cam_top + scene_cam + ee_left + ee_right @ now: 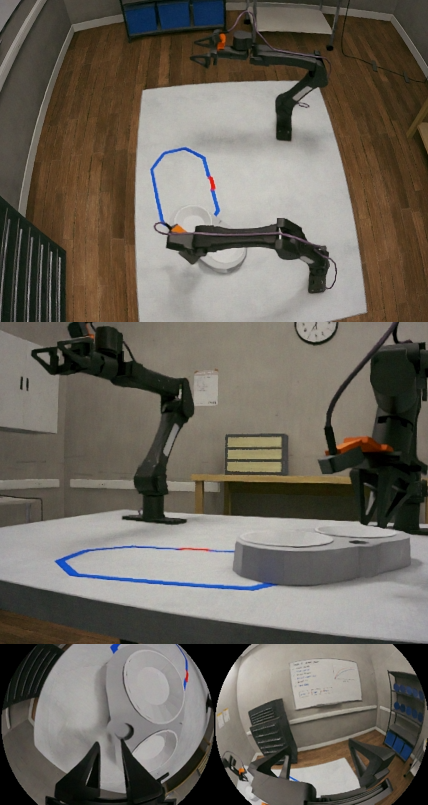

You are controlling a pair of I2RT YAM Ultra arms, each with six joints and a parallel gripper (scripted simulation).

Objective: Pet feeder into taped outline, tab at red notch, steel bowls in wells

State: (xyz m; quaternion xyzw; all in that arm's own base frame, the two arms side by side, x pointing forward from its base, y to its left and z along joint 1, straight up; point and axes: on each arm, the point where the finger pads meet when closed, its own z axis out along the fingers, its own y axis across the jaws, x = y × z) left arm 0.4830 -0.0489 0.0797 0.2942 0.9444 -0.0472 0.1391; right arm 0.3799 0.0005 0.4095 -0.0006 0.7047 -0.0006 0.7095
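The grey pet feeder is 60 mm behind my left hand, 60 mm to the right of it and 60 mm below it. The rest, counted from my left hand: blue tape outline: 290 mm to the right, 80 mm below; steel bowl: 20 mm behind, 130 mm to the right, 50 mm below.
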